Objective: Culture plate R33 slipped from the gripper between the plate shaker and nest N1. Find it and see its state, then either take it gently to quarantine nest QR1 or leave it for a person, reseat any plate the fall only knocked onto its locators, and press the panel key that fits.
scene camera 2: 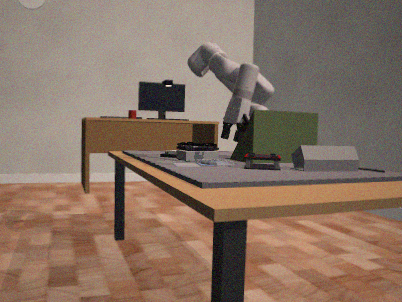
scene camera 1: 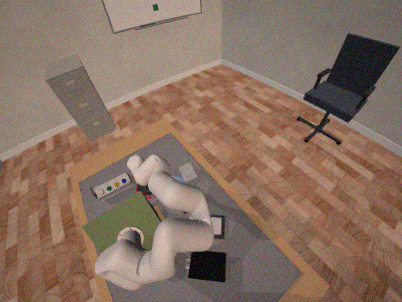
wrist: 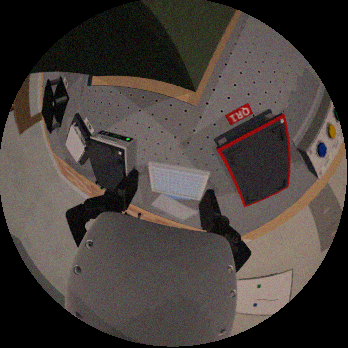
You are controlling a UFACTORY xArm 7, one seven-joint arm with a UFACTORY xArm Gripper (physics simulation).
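Where they show: gripper, between the fingertips: point(scene camera 2: 230, 140) point(wrist: 170, 188); arm's base, origin of its link: point(scene camera 2: 271, 141) point(scene camera 1: 130, 238).
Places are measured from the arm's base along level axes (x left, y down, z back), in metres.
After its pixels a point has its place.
Observation:
Plate R33 point(wrist: 178, 181) @(x 0.172, y 0.071, z -0.330 m), pale-rimmed with a gridded face, lies on the mat between the shaker and QR1. A clear flat sheet like a lid point(wrist: 174, 207) @(x 0.207, y 0.082, z -0.452 m) point(scene camera 1: 188, 172) @(x 0.199, y 0.082, z -0.461 m) lies apart beside it, with a blue patch point(scene camera 1: 178, 178) @(x 0.202, y 0.083, z -0.385 m) between them. My gripper point(wrist: 170, 188) @(x 0.152, y -0.005, z -0.270 m) point(scene camera 2: 231, 136) @(x 0.152, y -0.005, z -0.270 m) is open and empty, above the mat; the arm hides it in scene camera 1. Nest QR1 point(wrist: 257, 162) point(scene camera 2: 262, 161) is red-edged, with no plate on it. The plate shaker point(wrist: 109, 162) @(x 0.032, y 0.029, z -0.316 m) point(scene camera 2: 197, 152) @(x 0.066, y 0.048, z -0.371 m) shows a green light. A pale plate point(wrist: 77, 143) @(x -0.124, y 0.056, z -0.342 m) point(scene camera 1: 217, 226) @(x -0.191, y 0.056, z -0.391 m) sits in a dark nest; its seating is unclear.
A green block point(scene camera 1: 117, 215) @(x 0.095, y -0.095, z -0.009 m) point(scene camera 2: 285, 135) @(x 0.128, y -0.028, z -0.012 m) point(wrist: 182, 30) stands behind the plate area. The key panel point(scene camera 1: 112, 186) @(x 0.363, y 0.015, z 0.004 m) point(scene camera 2: 327, 159) @(x 0.426, y 0.045, z -0.034 m) point(wrist: 311, 156) @(x 0.350, y 0.026, z -0.113 m) is beyond QR1, with blue point(wrist: 322, 149) and yellow point(wrist: 331, 131) keys. A black open-framed nest point(wrist: 54, 113) @(x -0.352, y 0.078, z -0.285 m) stands at the far left in the wrist view.

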